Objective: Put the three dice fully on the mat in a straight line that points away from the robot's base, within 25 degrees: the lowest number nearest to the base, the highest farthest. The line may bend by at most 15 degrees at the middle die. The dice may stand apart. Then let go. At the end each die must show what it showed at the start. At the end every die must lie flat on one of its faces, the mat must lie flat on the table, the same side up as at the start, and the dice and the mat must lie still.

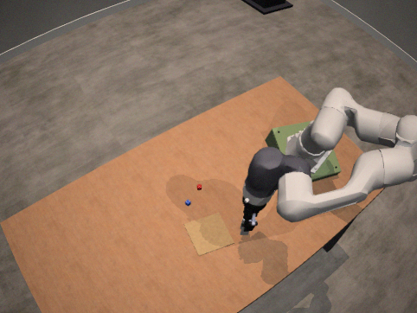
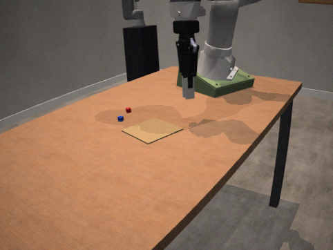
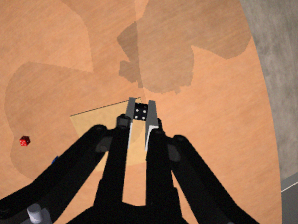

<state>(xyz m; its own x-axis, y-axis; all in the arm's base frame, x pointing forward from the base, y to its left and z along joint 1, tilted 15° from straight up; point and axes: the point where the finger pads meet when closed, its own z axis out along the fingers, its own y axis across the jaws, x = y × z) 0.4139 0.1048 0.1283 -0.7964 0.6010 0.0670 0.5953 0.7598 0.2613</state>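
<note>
My hand is 13 cm above the tan mat, 10 cm to the left of it and 7 cm short of it. From my hand the other things lie so: red die 28 cm to the right, 13 cm below, 2 cm behind; blue die 24 cm to the right, 13 cm below, 6 cm ahead; black die 3 cm below.
</note>
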